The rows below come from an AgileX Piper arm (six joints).
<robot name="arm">
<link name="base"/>
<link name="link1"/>
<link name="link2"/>
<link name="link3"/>
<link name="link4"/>
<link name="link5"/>
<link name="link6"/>
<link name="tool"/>
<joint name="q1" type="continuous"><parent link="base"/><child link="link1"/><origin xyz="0 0 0.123" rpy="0 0 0"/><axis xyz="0 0 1"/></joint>
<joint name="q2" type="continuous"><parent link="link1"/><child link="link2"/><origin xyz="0 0 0" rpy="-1.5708 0 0"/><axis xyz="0 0 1"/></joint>
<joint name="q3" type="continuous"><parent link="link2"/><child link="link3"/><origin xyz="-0.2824 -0.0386 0" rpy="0 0 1.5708"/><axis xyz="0 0 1"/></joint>
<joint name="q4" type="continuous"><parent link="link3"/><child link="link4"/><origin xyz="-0.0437 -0.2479 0" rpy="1.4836 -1.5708 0"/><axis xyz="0 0 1"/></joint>
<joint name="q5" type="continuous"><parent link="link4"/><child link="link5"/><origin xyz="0 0 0" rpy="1.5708 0 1.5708"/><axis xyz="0 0 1"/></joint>
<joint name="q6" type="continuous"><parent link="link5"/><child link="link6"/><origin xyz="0 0.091 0" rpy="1.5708 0 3.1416"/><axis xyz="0 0 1"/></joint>
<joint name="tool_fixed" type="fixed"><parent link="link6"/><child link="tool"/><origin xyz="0 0 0" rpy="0 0 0"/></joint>
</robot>
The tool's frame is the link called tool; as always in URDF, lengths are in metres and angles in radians. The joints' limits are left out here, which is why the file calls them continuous.
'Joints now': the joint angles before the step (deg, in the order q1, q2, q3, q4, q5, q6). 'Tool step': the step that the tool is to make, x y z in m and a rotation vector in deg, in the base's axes. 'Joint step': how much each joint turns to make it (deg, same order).
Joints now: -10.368, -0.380, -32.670, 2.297, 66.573, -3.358
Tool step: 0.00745, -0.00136, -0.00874, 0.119, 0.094, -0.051
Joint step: 0.001, -0.001, 2.619, 0.049, -2.506, 0.000
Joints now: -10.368, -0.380, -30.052, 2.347, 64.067, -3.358
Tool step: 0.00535, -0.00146, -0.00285, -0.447, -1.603, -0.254
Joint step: 0.003, 0.000, 1.528, -0.272, -3.188, 0.003
